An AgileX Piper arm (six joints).
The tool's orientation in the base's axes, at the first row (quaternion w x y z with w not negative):
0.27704 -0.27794 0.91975 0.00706
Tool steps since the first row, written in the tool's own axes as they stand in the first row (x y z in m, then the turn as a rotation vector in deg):
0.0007 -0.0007 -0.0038 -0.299 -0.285 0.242
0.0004 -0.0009 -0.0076 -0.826 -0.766 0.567
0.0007 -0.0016 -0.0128 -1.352 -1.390 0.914
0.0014 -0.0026 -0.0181 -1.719 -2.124 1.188
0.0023 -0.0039 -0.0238 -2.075 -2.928 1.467
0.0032 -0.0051 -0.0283 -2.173 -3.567 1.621
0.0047 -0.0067 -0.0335 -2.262 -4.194 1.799
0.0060 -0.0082 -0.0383 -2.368 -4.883 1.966
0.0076 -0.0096 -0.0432 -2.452 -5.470 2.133
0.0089 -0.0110 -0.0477 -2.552 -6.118 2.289
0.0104 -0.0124 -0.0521 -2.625 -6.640 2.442
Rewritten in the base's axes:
-0.0020 -0.0016 0.0030 0.476 -0.049 -0.011
-0.0037 -0.0022 0.0064 1.253 -0.134 0.052
-0.0061 -0.0038 0.0107 2.114 -0.337 0.117
-0.0088 -0.0059 0.0150 2.885 -0.725 0.177
-0.0116 -0.0084 0.0195 3.686 -1.178 0.237
-0.0139 -0.0107 0.0230 4.161 -1.642 0.247
-0.0167 -0.0136 0.0269 4.636 -2.098 0.230
-0.0193 -0.0164 0.0305 5.148 -2.598 0.241
-0.0222 -0.0192 0.0340 5.593 -3.024 0.225
-0.0246 -0.0218 0.0374 6.075 -3.495 0.236
-0.0272 -0.0245 0.0405 6.472 -3.874 0.217

